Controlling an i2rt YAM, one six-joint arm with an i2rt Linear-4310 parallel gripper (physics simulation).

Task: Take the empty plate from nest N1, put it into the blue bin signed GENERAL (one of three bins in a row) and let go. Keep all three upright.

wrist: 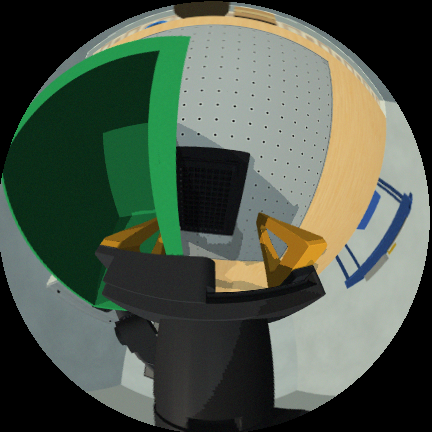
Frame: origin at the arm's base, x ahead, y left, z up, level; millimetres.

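Seen in the pictures: gripper, fingertip midpoint: (213, 217).
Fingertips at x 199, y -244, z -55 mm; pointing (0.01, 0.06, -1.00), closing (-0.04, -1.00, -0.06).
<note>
A point is followed by its place in that frame.
My gripper (213, 217) {x 199, y -244, z -55 mm} is open, with its two orange fingers wide apart and nothing held between them. A black rectangular plate-like piece with a grid of small wells (206, 192) {x 193, y -229, z -132 mm} lies beyond the fingers on the grey board; I cannot tell whether it is the empty plate or a nest. No N1 label is readable. A large green bin (165, 125) fills the left of the view. Its near rim runs down between the fingers and hides part of the left finger, which shows on the bin's inner side. The blue bin signed GENERAL cannot be made out.
The grey perforated board (260, 95) {x 353, y -315, z -149 mm} lies on a wooden table (357, 135) {x 364, y -593, z -162 mm}. A small blue shape (156, 24) and a dark round thing (201, 9) show at the top edge. A blue framed object (400, 220) stands beyond the table's right edge.
</note>
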